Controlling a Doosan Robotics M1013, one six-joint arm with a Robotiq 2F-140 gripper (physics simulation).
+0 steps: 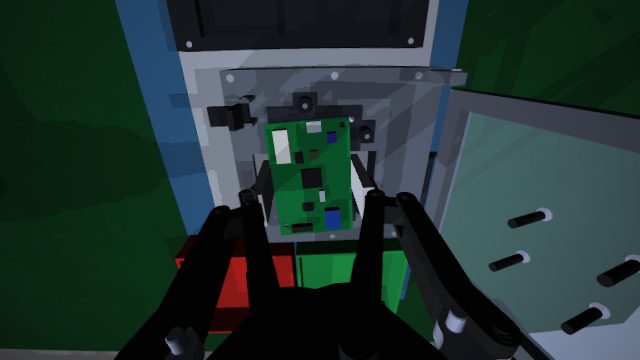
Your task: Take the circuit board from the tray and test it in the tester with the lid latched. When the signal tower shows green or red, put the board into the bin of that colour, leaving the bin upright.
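Places are measured from the arm's base along level axes (x ahead, y left, z up), in centimetres.
Pixels of known places: gripper, fingertip midpoint: [311, 170].
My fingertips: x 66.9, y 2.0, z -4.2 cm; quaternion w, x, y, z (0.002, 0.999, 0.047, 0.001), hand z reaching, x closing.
Note:
Ahead of a thing's pixels: the offset from my fingertips to its top centre. "spot": to the spot under its first point. Level surfaces: height alone.
The green circuit board @[dx +0.1, dy -0.5, dz +2.5 cm] [292, 192] with white, black and blue parts is held between the fingertips, by its left and right edges. My gripper [311, 170] is shut on it, over the grey tester @[spot: dx +7.8, dy +5.0, dz +0.1 cm] [400, 120]. Whether the board touches the tester's nest below it I cannot tell. The tester's lid @[spot: dx +11.9, dy +3.2, dz +8.0 cm] [500, 180] stands open at the right, a pale panel with black pins. A black latch @[dx -6.3, dy +5.6, dz +4.8 cm] [234, 116] sits at the tester's left side. The red bin @[dx -9.0, dy -20.4, dz -1.2 cm] [235, 282] and the green bin @[dx +5.9, dy -19.6, dz -1.2 cm] [330, 270] show below the tester, partly hidden by the gripper. The signal tower does not show.
A dark tray or panel @[spot: dx -1.2, dy +10.9, dz -3.1 cm] [300, 42] with screws lies beyond the tester at the top. Blue strips [150, 90] run along both sides of the pale base. The dark green surface @[dz -5.9 cm] [75, 150] extends left and right. The open lid takes up the right side.

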